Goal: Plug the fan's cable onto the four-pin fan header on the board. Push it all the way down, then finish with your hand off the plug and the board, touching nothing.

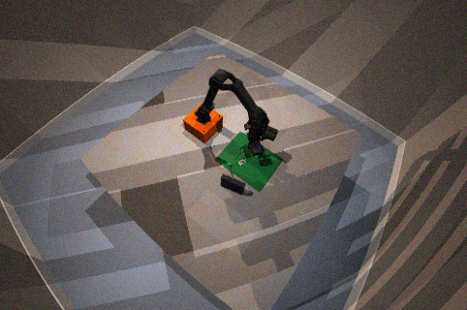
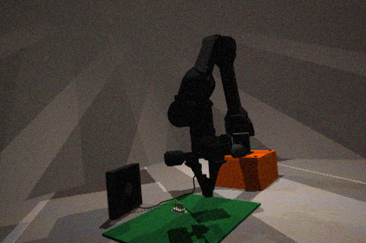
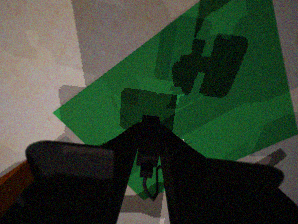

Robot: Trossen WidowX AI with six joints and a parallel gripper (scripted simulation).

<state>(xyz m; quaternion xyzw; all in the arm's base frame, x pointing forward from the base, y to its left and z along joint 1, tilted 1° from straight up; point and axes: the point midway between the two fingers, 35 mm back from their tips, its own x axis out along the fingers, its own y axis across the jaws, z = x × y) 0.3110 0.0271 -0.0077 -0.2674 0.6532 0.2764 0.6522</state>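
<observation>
The green board lies 8 cm below my gripper tip, 5 cm to the right of it and 2 cm ahead of it. From my gripper tip the other things lie so: black fan plug (1 cm to the right, 1 cm behind, 1 cm above); then black fan (23 cm to the right, 3 cm ahead).
</observation>
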